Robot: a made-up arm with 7 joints.
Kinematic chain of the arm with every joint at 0, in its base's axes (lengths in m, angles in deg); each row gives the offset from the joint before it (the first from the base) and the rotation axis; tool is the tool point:
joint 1: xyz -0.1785 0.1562 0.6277 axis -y
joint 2: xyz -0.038 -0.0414 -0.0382 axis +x
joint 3: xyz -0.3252 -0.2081 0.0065 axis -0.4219 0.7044 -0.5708
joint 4: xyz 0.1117 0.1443 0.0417 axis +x
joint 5: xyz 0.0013 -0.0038 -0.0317 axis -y
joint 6: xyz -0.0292 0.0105 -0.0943 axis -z
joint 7: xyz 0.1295 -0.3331 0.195 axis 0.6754 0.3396 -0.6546
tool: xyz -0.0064 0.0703 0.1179
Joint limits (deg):
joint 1: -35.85..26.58
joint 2: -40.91..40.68
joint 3: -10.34..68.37
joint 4: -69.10..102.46
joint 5: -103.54..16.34
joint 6: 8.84..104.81
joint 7: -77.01..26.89
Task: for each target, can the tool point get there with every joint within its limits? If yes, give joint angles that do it. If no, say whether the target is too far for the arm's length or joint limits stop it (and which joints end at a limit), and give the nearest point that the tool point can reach.
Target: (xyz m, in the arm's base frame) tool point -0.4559 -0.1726 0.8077
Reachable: yes | joints -8.36 -14.44 59.13 21.56 -18.15 26.60 -52.94
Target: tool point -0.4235 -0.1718 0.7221
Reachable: yes | joints -13.54 29.12 36.79 40.79 -46.53 88.18 -65.59
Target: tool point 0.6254 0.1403 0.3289
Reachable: no: joint limits stop it (at a limit: joint 1, joint 2, joint 3, joint 5, joint 6, joint 7) | nearest point 0.1457 0.1001 0.3287 | short by 0.481 m
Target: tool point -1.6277 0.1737 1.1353
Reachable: no: too far | nearest point -0.8473 0.1317 0.8620 | short by 0.828 m
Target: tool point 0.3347 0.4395 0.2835
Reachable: no: joint limits stop it (at a limit: joint 1, joint 2, joint 3, joint 4, joint 6, joint 7) | nearest point 0.1081 0.2153 0.3531 | short by 0.326 m
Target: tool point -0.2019 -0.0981 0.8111
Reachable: yes | joints -15.39 -25.48 59.52 -27.68 -39.65 17.66 -44.75
